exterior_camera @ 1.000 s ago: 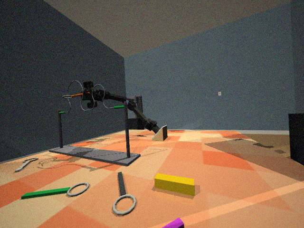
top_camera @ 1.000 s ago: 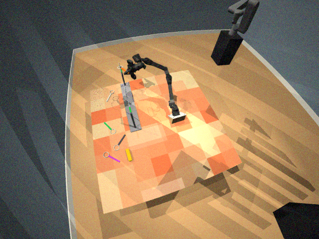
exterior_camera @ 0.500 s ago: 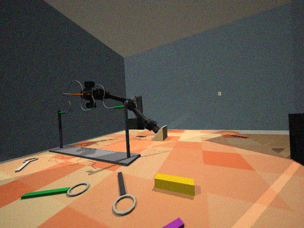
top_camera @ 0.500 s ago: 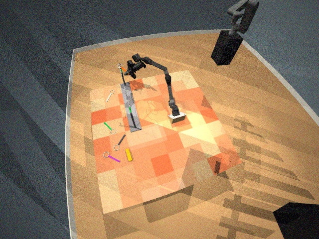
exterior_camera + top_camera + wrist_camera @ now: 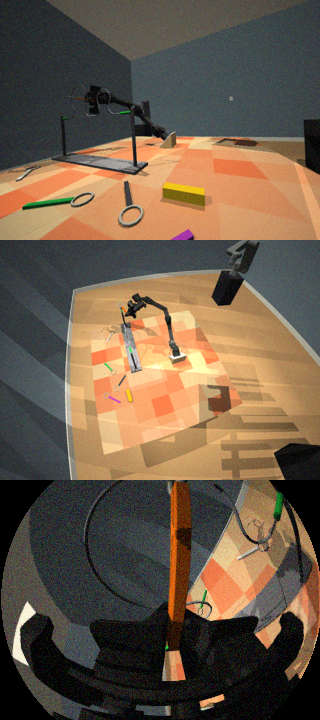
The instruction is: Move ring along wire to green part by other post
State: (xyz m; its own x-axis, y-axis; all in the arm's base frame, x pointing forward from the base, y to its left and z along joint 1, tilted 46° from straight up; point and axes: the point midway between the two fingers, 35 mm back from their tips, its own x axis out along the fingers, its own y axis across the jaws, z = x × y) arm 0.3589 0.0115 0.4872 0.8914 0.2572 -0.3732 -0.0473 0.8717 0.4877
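The ring with orange handle lies 90 mm to the right of my gripper tip, 20 mm above it and 10 mm ahead of it. Round my gripper tip: yellow block (600 mm to the left, 350 mm below, 100 mm ahead).
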